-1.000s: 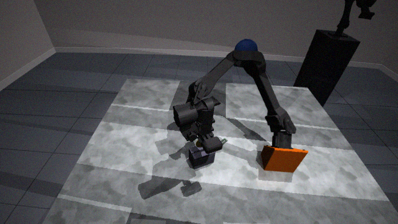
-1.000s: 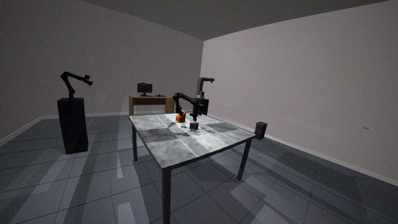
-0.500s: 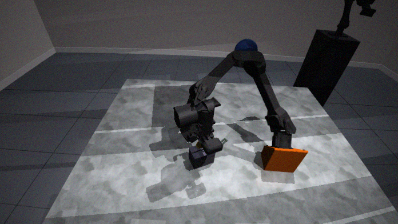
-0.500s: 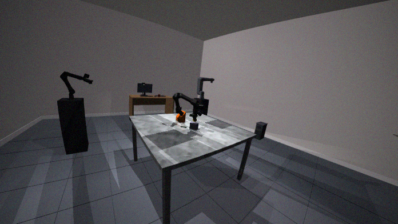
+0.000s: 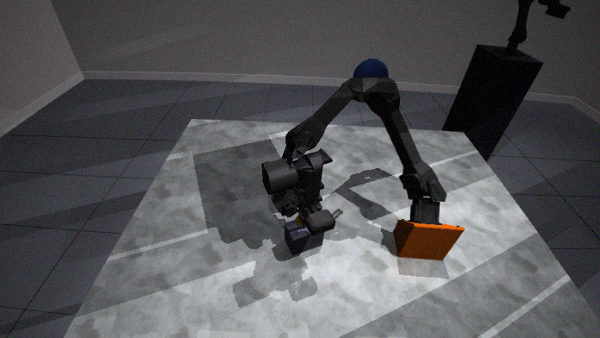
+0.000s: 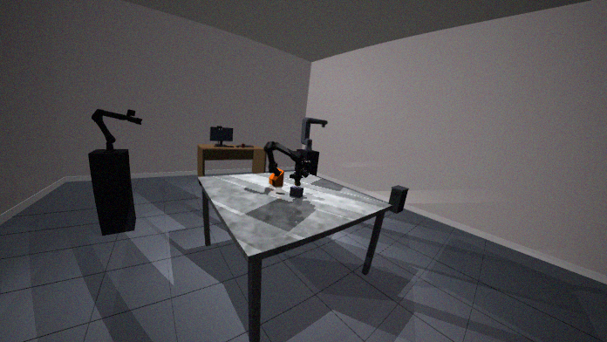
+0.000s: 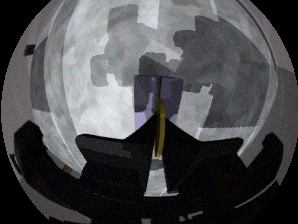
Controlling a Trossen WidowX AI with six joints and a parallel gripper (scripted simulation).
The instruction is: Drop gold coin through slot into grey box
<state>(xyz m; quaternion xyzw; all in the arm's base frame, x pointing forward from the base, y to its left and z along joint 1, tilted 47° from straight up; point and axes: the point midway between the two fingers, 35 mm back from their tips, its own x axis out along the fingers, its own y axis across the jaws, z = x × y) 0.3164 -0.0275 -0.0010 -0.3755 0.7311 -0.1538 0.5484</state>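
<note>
Now: gripper tip 2 cm below the gold coin.
</note>
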